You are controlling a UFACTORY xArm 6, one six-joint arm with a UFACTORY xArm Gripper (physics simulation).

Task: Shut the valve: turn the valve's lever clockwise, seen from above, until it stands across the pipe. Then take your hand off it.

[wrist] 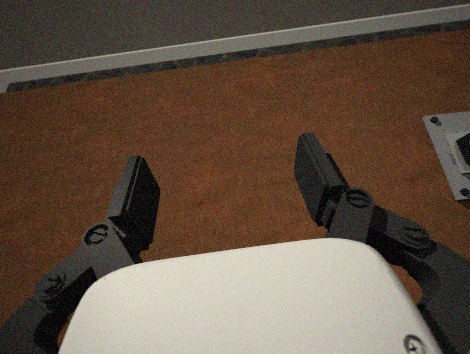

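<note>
My gripper (224,163) is open and empty, its two dark fingers wide apart above the brown wooden table top. A grey metal plate (439,142) with dark screws at its corners lies at the right edge of the wrist view, to the right of the fingers and apart from them. A dark part (465,148) stands on a lighter square on this plate and is cut off by the view's edge. I cannot tell whether the plate belongs to the valve. The valve's lever and pipe do not show recognisably.
The wooden table top (215,100) extends below and beyond the fingers. Its far edge runs across the upper part of the view. Behind it are a pale strip (235,43) and a dark grey surface (200,17).
</note>
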